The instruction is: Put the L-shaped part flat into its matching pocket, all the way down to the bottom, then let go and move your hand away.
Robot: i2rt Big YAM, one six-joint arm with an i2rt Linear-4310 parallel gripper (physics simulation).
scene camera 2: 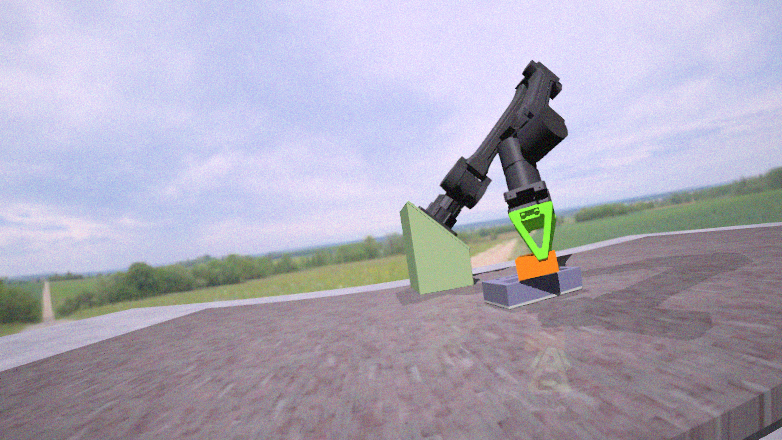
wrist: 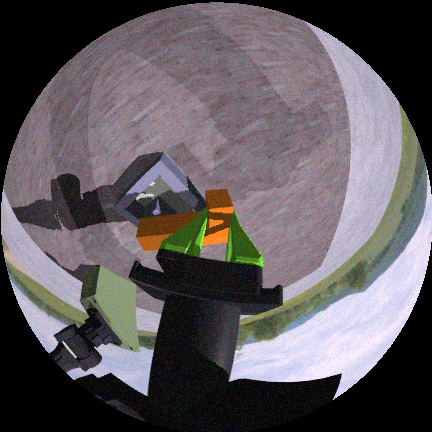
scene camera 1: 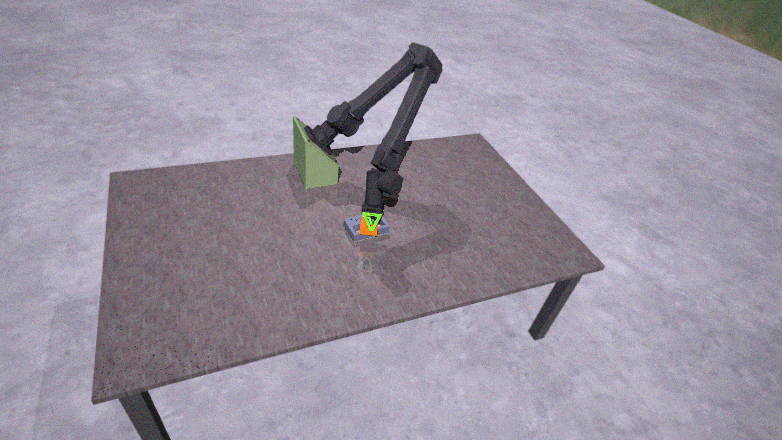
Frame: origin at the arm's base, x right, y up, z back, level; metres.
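Seen in the pictures: gripper, fingertip midpoint: [scene camera 2: 543, 261] [wrist: 219, 212] [scene camera 1: 372, 229]; arm's base, link origin: [scene camera 2: 432, 226] [wrist: 103, 325] [scene camera 1: 317, 141].
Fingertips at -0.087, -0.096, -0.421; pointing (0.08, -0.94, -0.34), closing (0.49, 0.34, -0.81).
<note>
Offsets run from my fingertips to a thing's top centre, as dx, dy, dz. Level surfaces: height alone.
The orange L-shaped part @[-0.010, +0.014, +0.045] [scene camera 1: 363, 230] [scene camera 2: 533, 268] [wrist: 172, 226] is held by my gripper [scene camera 1: 371, 227] [scene camera 2: 541, 257] [wrist: 219, 212], whose green fingers are shut on it near the corner of the L. The grey-purple block with the pocket @[-0.004, -0.023, +0.061] [scene camera 1: 349, 226] [scene camera 2: 504, 293] [wrist: 173, 168] sits on the table. In scene camera 2 the part is above the block's top, with its lower edge overlapping the near rim. I cannot tell whether they touch. In the wrist view one arm of the part crosses the block's lower corner, and part of the dark recess shows beyond it.
The green slanted arm mount [scene camera 1: 321, 169] [scene camera 2: 437, 262] [wrist: 117, 300] stands behind the block on the brown table @[dy -0.060] [scene camera 1: 218, 262] [scene camera 2: 328, 355] [wrist: 280, 215]. The arm's shadow falls across the table beside the block.
</note>
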